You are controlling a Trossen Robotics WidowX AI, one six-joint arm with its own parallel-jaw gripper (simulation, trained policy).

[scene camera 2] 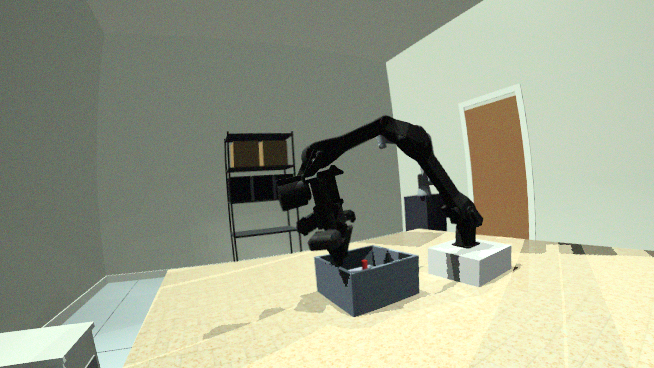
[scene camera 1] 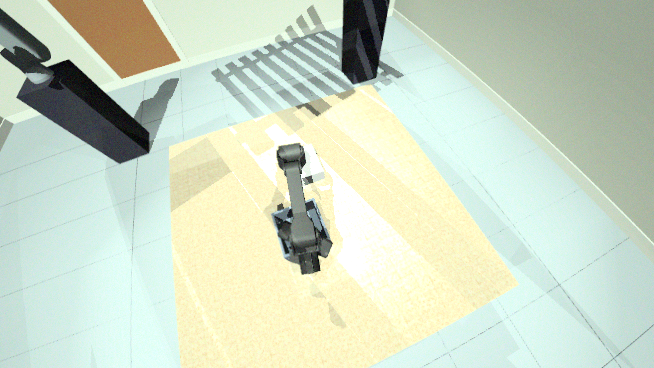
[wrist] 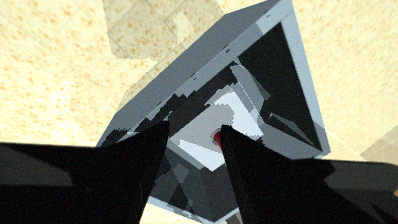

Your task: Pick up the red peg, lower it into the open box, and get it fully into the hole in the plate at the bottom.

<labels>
grey box: scene camera 2 394,276; scene camera 1; wrist
same spot on grey box: [scene camera 1: 313,212] = [wrist: 198,162]
</labels>
